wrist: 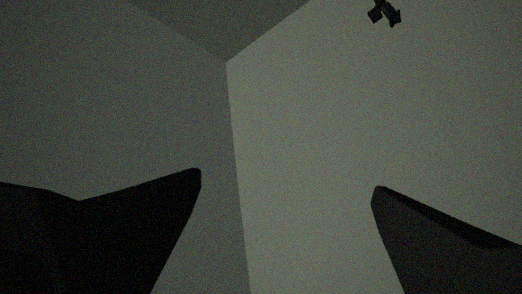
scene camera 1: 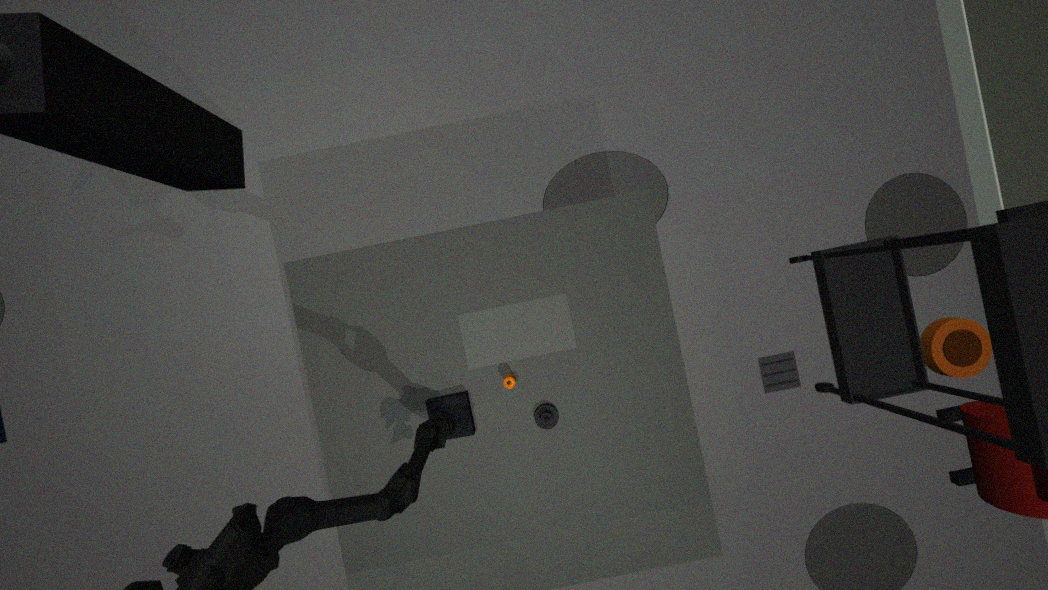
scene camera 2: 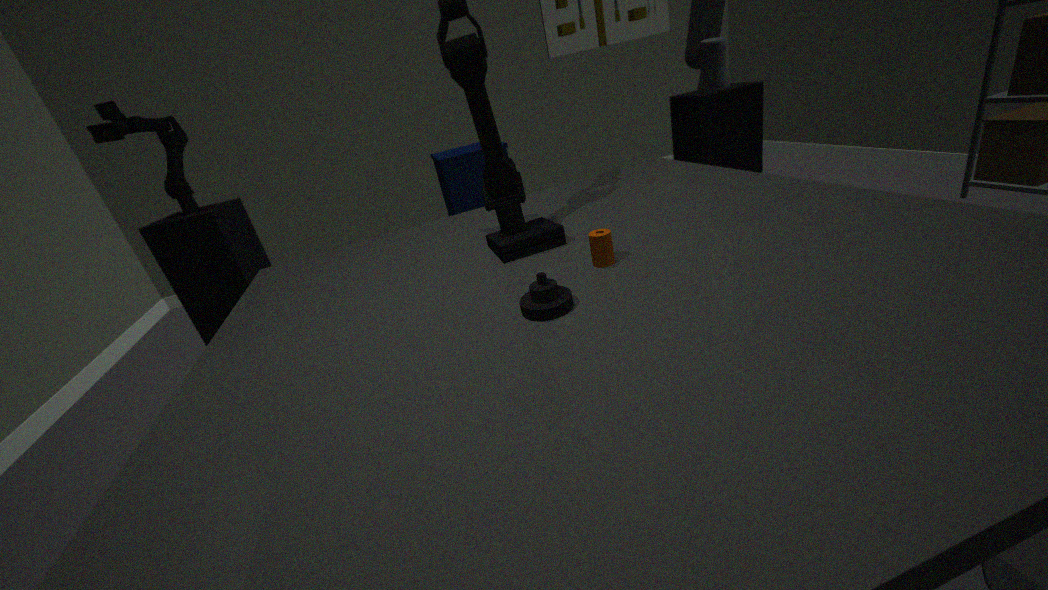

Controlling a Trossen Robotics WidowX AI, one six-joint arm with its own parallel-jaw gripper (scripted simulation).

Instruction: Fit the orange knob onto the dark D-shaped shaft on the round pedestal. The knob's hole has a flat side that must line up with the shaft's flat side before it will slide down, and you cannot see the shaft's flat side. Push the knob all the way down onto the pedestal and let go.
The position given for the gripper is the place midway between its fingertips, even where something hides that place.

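Observation:
Scene camera 2 shows an orange knob (scene camera 2: 600, 240) as well as a dark round pedestal (scene camera 2: 546, 300). The knob is out of frame in the wrist view, while the gripper (wrist: 287, 187) is visible there, open and holding nothing.

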